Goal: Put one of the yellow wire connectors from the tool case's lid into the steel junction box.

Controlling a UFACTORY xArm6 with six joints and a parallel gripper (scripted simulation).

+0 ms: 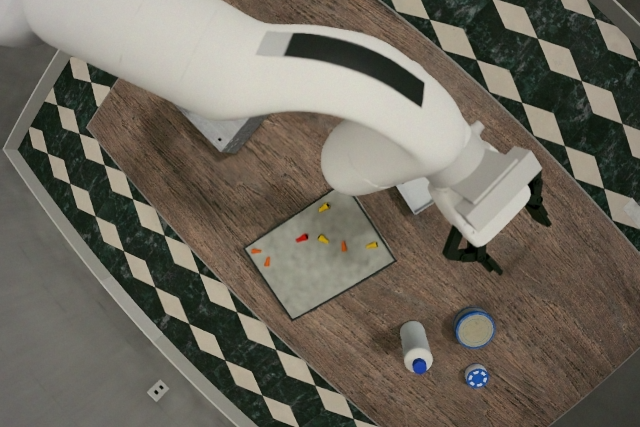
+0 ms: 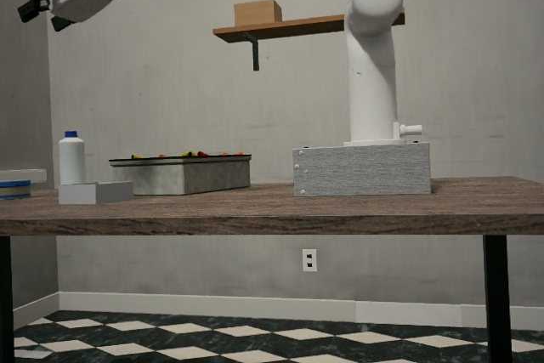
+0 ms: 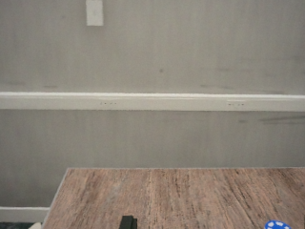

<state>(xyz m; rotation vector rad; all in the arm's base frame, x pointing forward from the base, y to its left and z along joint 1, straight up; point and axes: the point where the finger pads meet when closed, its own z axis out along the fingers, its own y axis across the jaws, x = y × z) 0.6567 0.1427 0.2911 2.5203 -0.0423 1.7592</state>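
Right now the tool case is 170 mm behind my hand, 300 mm to the right of it and 320 mm below it. The rest, counted from my hand: red connector: 230 mm behind, 290 mm to the right, 290 mm below; then yellow wire connector: 240 mm behind, 200 mm to the right, 290 mm below.
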